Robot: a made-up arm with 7 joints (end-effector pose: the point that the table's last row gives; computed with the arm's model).
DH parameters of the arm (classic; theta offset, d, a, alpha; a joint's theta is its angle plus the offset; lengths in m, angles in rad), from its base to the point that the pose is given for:
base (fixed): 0 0 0 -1.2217
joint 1: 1.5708 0 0 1.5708
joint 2: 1.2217 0 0 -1.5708
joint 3: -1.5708 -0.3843 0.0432 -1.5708
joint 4: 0 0 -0.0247 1.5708
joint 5: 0 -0.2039 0 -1.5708
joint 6: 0 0 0 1.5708
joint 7: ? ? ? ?
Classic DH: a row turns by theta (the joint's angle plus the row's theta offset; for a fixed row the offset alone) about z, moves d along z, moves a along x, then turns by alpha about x.
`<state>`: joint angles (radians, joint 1 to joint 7).
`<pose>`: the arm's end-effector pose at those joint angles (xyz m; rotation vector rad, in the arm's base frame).
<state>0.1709 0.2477 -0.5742 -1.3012 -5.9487 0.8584 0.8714</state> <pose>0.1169 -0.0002 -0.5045 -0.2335 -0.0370 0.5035</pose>
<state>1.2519 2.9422 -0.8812 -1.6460 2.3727 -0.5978 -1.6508</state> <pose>0.2736 0.3725 0.0546 0.9685 0.6314 -1.8033</pose>
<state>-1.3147 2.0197 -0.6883 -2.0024 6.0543 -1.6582 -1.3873</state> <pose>0.1617 0.2640 0.2539 -0.5361 0.5248 0.9563</pose>
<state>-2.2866 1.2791 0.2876 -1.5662 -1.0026 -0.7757 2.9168</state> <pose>-0.0129 0.2446 0.4112 1.0248 2.3159 1.4901</pose>
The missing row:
joint 7: 0 0 0 0
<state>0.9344 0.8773 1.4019 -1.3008 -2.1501 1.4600 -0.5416</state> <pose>-0.2048 0.4740 -0.0404 -1.8032 -2.3180 -0.2711</pose>
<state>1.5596 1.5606 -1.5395 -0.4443 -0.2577 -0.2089 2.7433</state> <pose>-0.3051 0.4758 0.1660 1.4046 1.1381 0.5185</pose>
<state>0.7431 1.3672 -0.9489 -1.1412 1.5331 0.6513 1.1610</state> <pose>-0.1832 0.4382 -0.2527 0.6790 0.5778 1.4978</pose>
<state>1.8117 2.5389 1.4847 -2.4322 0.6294 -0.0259 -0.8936</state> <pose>0.2879 0.1123 -0.0527 0.0344 -1.6939 -2.5623</pose>
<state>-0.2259 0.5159 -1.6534 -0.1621 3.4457 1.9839 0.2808</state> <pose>0.1280 0.2412 -0.5250 -1.3670 1.2259 1.2454</pose>
